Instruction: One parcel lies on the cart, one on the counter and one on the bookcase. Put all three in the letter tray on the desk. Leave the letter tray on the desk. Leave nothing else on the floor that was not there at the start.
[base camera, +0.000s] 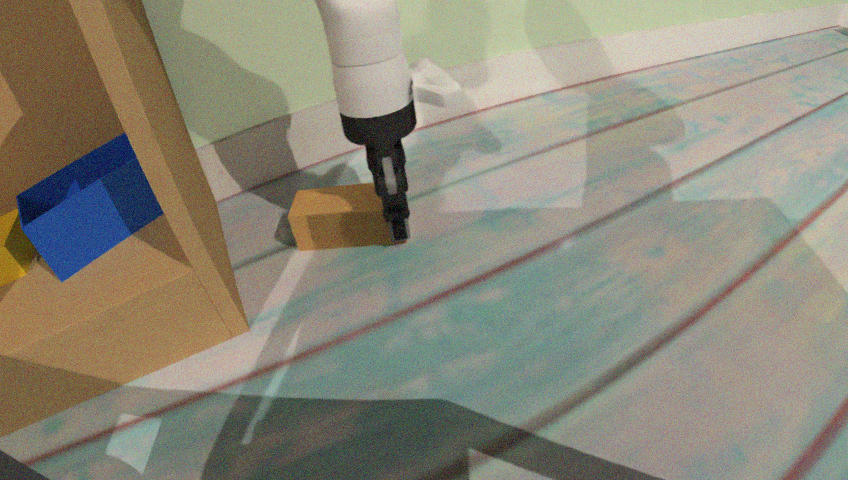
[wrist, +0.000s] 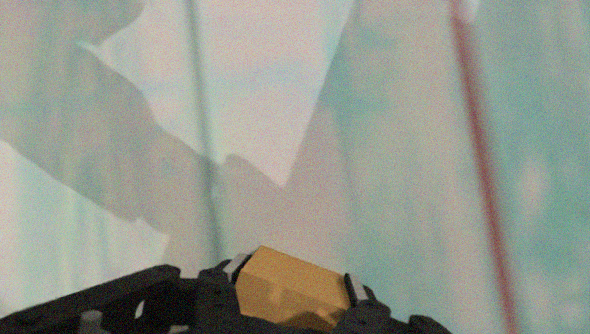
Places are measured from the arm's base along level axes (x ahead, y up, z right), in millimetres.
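Pixels of known places: gripper, fingertip midpoint: (base camera: 398, 223) (wrist: 295, 280).
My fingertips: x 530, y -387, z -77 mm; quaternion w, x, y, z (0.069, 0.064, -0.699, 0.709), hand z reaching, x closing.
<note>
Behind a point stands the place of what it marks.
An orange-brown box-shaped parcel (base camera: 339, 230) @(y -370, x 502, z -140 mm) (wrist: 295, 305) @(y -344, x 529, z -72 mm) is low at the floor, to the right of the wooden bookcase (base camera: 163, 148) @(y -184, x 395, z -235 mm). My gripper (base camera: 399, 230) @(y -387, x 530, z -77 mm) (wrist: 295, 280) @(y -387, x 530, z -77 mm) points down at the parcel's right end in the base camera view. In the wrist view its two fingertips press on opposite sides of the parcel, so it is shut on it. The parcel sits turned at an angle between the fingers. I cannot tell whether its underside touches the floor. The cart, the counter, the desk and the letter tray do not show.
A blue open bin (base camera: 83, 231) @(y -261, x 397, z -388 mm) stands on the bookcase's low shelf, with part of a yellow object (base camera: 8, 237) @(y -253, x 390, z -508 mm) beside it at the left edge. The bookcase's side panel rises close to the left of the parcel. A green wall with a pale skirting (base camera: 535, 77) @(y -361, x 904, z 154 mm) runs behind the arm.
</note>
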